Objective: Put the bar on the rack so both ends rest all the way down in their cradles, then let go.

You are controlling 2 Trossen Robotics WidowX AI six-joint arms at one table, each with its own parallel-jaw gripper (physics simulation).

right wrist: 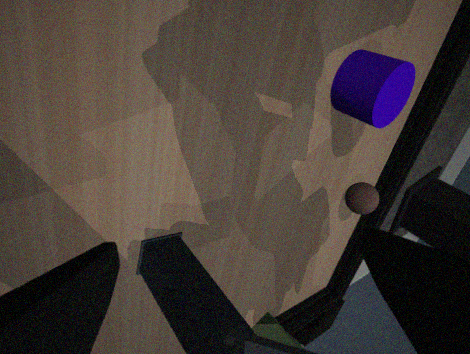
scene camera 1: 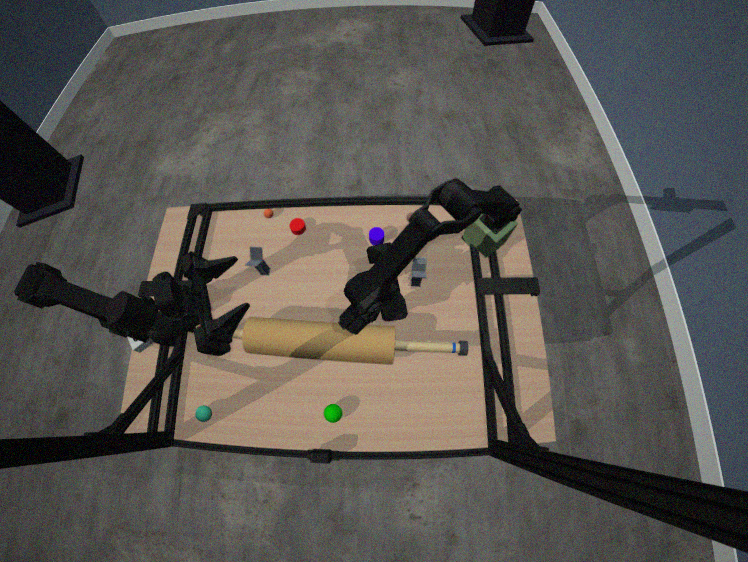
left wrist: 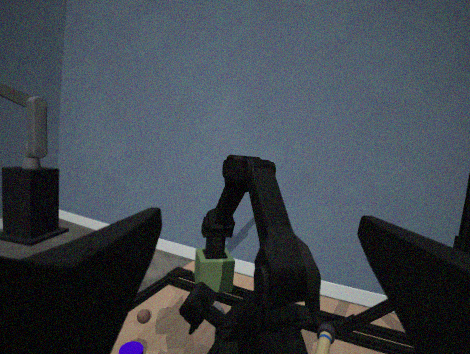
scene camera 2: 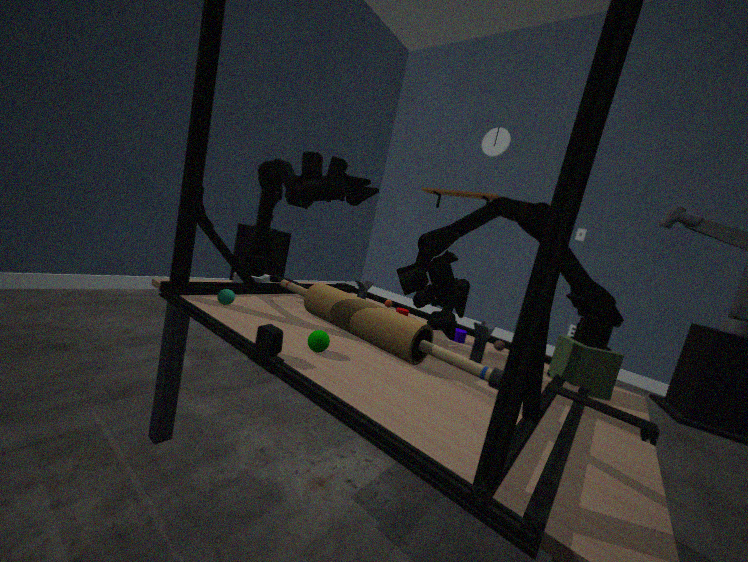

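Seen in the pictures: left gripper, fingertip midpoint: (scene camera 1: 242,280) (left wrist: 261,221) (scene camera 2: 374,186); right gripper, fingertip midpoint: (right wrist: 242,246) (left wrist: 210,347) (scene camera 2: 456,328); left arm's base, link origin: (scene camera 2: 252,274); right arm's base, link origin: (scene camera 1: 494,220) (left wrist: 214,254) (scene camera 2: 589,344).
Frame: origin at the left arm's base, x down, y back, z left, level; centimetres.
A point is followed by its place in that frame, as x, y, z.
The bar (scene camera 1: 319,347) @(-5.6, -41.3, -39.1) (scene camera 2: 387,326) @(-3.6, -48.1, -47.8), a thick yellow cylinder with thin handles, lies on the table beside the rack, outside its cradles. Its blue-ringed right handle (scene camera 1: 429,346) @(-2.7, -62.9, -55.3) (scene camera 2: 456,358) @(-2.3, -62.5, -56.2) (left wrist: 324,345) @(-2.7, -65.3, -57.5) shows; its left end is partly hidden in scene camera 1. The rack is two short grey uprights, the left one (scene camera 1: 256,254) @(-5.7, -41.9, -7.4) (scene camera 2: 364,288) @(-5.0, -41.4, -9.8) and the right one (scene camera 1: 418,268) @(-5.1, -73.7, -38.2) (scene camera 2: 479,343) @(-2.1, -72.9, -39.7) (right wrist: 185,295) @(-1.0, -72.0, -38.4). My left gripper (scene camera 1: 241,284) @(-36.1, -38.2, -29.8) (scene camera 2: 373,185) @(-36.1, -38.2, -29.8) is open and empty, high above the table. My right gripper (right wrist: 242,246) @(-3.6, -67.8, -35.0) is open and empty, low near the right upright.
A green ball (scene camera 1: 332,413) @(-1.2, -33.9, -53.3) (scene camera 2: 318,341) @(0.4, -34.0, -55.3) and a teal ball (scene camera 1: 203,413) @(-0.6, -5.9, -33.5) (scene camera 2: 226,296) @(0.6, -5.9, -34.9) lie on the bar's near side. A red cylinder (scene camera 1: 296,226) @(1.0, -56.5, -2.8), orange ball (scene camera 1: 268,213) @(0.7, -52.0, 7.0), purple cylinder (scene camera 1: 376,235) @(0.1, -73.0, -21.2) (right wrist: 370,89) @(0.6, -71.8, -22.3) and brown ball (right wrist: 362,198) @(1.3, -84.7, -22.8) are beyond the rack. A green block (scene camera 1: 488,236) @(-7.6, -94.2, -43.7) (scene camera 2: 583,365) @(-3.8, -95.4, -46.5) sits by my right arm's base.
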